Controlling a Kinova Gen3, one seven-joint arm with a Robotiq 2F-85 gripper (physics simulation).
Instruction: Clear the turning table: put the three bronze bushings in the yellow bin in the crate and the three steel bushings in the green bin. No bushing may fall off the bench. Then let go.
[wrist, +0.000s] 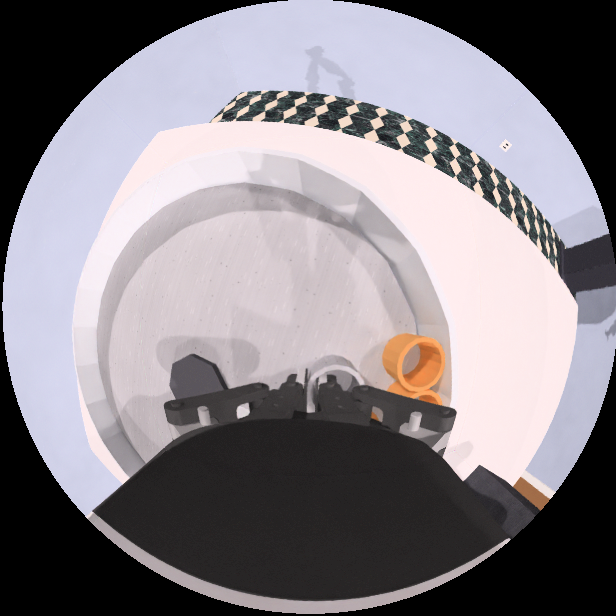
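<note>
In the wrist view the grey turning table (258, 298) with its raised pale rim fills the middle. My gripper (308, 393) sits low over its near part. The fingers are drawn close together with the wall of a pale steel bushing (333, 376) between them. Two bronze bushings lie just to the right near the rim, one on its side showing its bore (416, 359), the other (426, 397) partly hidden behind my right finger linkage. A dark grey blocky shape (194, 376) lies left of the gripper; I cannot tell what it is.
The white bench top (488, 275) surrounds the table. A black-and-cream chequered band (436, 149) runs along its far edge. A dark block (588, 264) sticks out at the right. A brown corner (531, 491) shows at the lower right.
</note>
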